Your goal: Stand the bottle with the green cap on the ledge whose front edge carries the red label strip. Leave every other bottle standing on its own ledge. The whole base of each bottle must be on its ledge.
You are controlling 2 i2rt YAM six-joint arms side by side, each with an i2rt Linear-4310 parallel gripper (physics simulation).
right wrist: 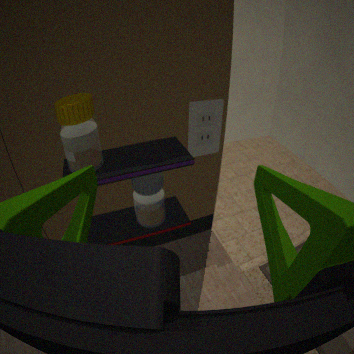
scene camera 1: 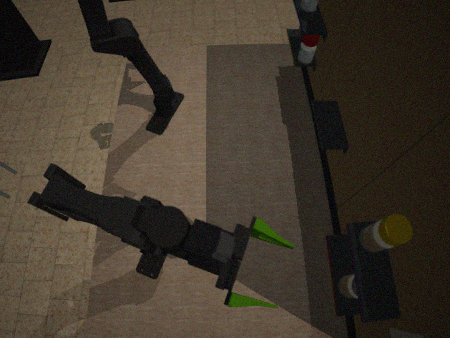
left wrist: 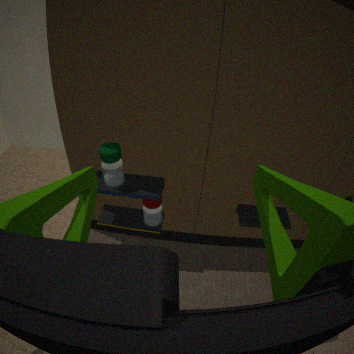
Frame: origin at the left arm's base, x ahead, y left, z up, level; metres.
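Where they show: left gripper, fingertip midpoint: (left wrist: 174, 174); right gripper, fingertip midpoint: (right wrist: 175, 173) (scene camera 1: 285, 276); left arm's base, origin of the base link: (scene camera 1: 165, 112).
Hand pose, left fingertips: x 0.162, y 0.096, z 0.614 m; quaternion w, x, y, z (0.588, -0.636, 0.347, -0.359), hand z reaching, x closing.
Things, the pixels of their top centre, and the offset from my left fingertips. "*": a spot on its surface instead.
- green-capped bottle, middle of its top: (left wrist: 109, 147) dx +0.235, dy +0.310, dz -0.213 m
- ledge with the red strip, middle of its top: (right wrist: 134, 219) (scene camera 1: 347, 273) dx +0.571, dy -0.451, dz -0.458 m
- grey-capped white bottle, middle of its top: (right wrist: 145, 172) (scene camera 1: 368, 285) dx +0.582, dy -0.482, dz -0.353 m
- purple-strip ledge, middle of its top: (right wrist: 124, 157) (scene camera 1: 374, 268) dx +0.571, dy -0.451, dz -0.318 m
- yellow-capped bottle, middle of its top: (right wrist: 72, 98) (scene camera 1: 399, 228) dx +0.552, dy -0.393, dz -0.213 m
- red-capped bottle, middle of its top: (left wrist: 151, 194) (scene camera 1: 311, 35) dx +0.277, dy +0.215, dz -0.353 m
- yellow-strip ledge, middle of its top: (left wrist: 129, 216) (scene camera 1: 301, 45) dx +0.248, dy +0.280, dz -0.458 m
- bare ledge, middle of its top: (scene camera 1: 329, 123) (left wrist: 264, 214) dx +0.409, dy -0.086, dz -0.388 m
- wall outlet, surface spot: (right wrist: 205, 127) * dx +0.672, dy -0.582, dz -0.311 m
The green-capped bottle (left wrist: 113, 172) stands upright on the upper, blue-strip ledge (left wrist: 142, 185); part of it shows at the top edge of the scene view (scene camera 1: 309, 5). The ledge with the red strip (right wrist: 172, 214) (scene camera 1: 341, 257) is the lower one at the other end; a grey-capped white bottle (right wrist: 150, 207) (scene camera 1: 348, 286) stands on it, under the purple-strip ledge (right wrist: 145, 156) (scene camera 1: 375, 285). My left gripper (left wrist: 174, 174) is open and empty, facing the wall, away from the green-capped bottle. My right gripper (right wrist: 175, 173) (scene camera 1: 284, 276) is open and empty, in front of the red-strip ledge.
A yellow-capped bottle (right wrist: 82, 147) (scene camera 1: 382, 233) stands at the left of the purple-strip ledge. A red-capped bottle (left wrist: 152, 214) (scene camera 1: 307, 51) stands on the yellow-strip ledge (left wrist: 131, 218), below the blue-strip one. A bare ledge (scene camera 1: 330, 122) (left wrist: 263, 216) sits between the pairs. A wall outlet (right wrist: 205, 127) is at the right.
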